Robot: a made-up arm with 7 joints.
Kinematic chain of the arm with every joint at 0, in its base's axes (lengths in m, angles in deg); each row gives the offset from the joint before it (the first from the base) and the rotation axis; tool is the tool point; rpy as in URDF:
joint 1: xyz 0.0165 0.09 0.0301 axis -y
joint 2: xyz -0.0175 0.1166 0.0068 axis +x
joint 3: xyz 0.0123 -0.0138 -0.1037 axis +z
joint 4: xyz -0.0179 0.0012 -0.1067 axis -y
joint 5: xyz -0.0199 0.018 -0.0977 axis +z
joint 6: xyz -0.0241 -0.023 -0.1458 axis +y
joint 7: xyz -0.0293 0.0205 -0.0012 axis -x
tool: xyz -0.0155 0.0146 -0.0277 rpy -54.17 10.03 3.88
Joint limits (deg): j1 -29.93..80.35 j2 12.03..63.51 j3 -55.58..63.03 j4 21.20..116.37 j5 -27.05..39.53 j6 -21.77..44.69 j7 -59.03..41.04
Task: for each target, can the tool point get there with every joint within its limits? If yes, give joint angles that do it. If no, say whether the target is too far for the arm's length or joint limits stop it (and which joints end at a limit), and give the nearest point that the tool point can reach.
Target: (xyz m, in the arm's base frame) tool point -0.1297 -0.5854 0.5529
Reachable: no: too far | nearest point 0.2093 0.0059 0.1467 | short by 0.793 m
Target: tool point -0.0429 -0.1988 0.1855
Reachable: no: joint limits stop it (at a limit: joint 1, joint 2, joint 3, joint 4, joint 5, joint 6, joint 7) | nearest point 0.2083 -0.0067 0.1259 | short by 0.322 m
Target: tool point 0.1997 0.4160 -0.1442
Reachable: yes | joints -8.08 33.18 23.86 104.95 16.77 39.59 -4.13
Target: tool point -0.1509 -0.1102 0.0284
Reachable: no: joint limits stop it (at a limit: joint 1, joint 2, joint 3, joint 4, joint 5, joint 7) | nearest point 0.0023 0.0111 -0.1956 | short by 0.297 m
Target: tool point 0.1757 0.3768 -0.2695
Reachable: yes | joints -15.47 22.66 20.82 89.02 30.46 8.80 19.39
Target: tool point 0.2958 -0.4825 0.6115
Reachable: no: too far | nearest point 0.2366 0.0263 0.1801 | short by 0.670 m
